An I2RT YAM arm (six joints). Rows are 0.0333 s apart.
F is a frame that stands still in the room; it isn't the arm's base.
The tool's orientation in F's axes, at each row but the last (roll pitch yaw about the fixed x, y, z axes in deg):
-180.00 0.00 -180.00
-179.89 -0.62 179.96
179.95 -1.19 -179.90
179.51 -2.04 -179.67
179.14 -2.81 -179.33
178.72 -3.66 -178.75
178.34 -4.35 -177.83
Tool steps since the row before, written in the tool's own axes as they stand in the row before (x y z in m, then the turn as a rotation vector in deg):
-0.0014 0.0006 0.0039 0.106 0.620 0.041
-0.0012 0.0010 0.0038 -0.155 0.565 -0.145
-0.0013 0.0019 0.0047 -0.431 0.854 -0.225
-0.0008 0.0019 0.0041 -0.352 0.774 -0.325
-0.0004 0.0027 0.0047 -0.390 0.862 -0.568
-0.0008 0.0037 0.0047 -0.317 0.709 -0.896
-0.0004 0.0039 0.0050 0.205 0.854 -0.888
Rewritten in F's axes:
0.0014 0.0006 -0.0039 -0.106 0.620 -0.041
0.0012 0.0010 -0.0038 0.157 0.565 0.142
0.0012 0.0019 -0.0047 0.434 0.855 0.217
0.0006 0.0019 -0.0041 0.359 0.773 0.319
0.0001 0.0028 -0.0047 0.408 0.858 0.561
0.0004 0.0038 -0.0047 0.359 0.697 0.890
-0.0001 0.0040 -0.0049 -0.166 0.822 0.925

